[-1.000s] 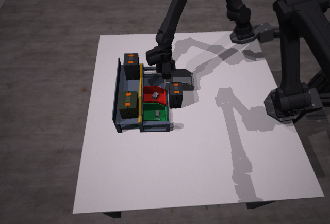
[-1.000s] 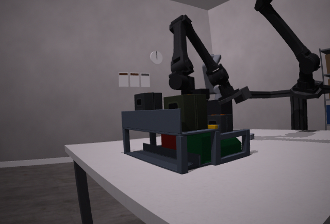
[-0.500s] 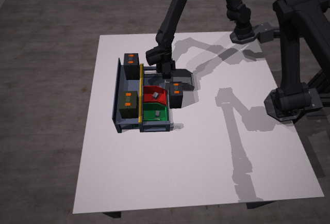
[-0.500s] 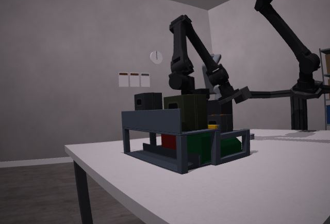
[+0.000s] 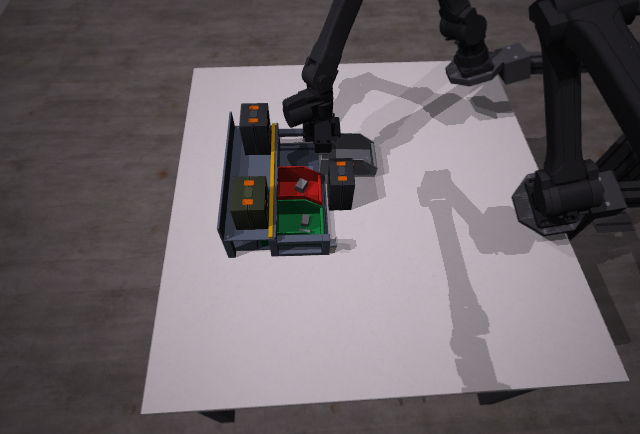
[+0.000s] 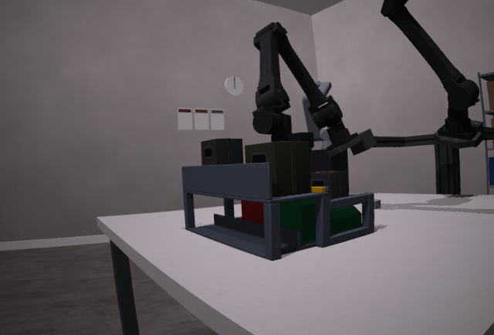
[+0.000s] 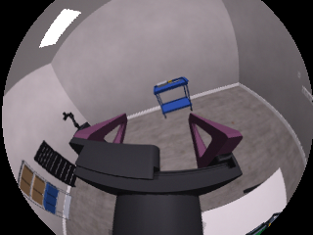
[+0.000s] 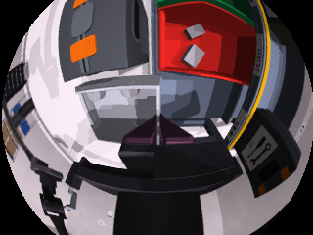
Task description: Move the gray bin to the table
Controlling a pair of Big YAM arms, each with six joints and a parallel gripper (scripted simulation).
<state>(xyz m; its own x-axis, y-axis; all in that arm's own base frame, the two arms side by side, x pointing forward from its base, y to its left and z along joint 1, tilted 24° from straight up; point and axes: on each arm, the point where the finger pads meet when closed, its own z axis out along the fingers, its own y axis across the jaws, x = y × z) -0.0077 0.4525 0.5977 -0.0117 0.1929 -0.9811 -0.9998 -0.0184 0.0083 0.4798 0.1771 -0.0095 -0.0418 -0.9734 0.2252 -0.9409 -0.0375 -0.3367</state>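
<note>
Right now my right hand is 8 cm past the gray bin, 1 cm to the right of it and 3 cm above it. Also, from my right hand: green bin 11 cm ahead, 21 cm to the left, 5 cm below; red bin 10 cm ahead, 10 cm to the left, 5 cm below; shelf 13 cm ahead, 9 cm to the left, 2 cm below.
</note>
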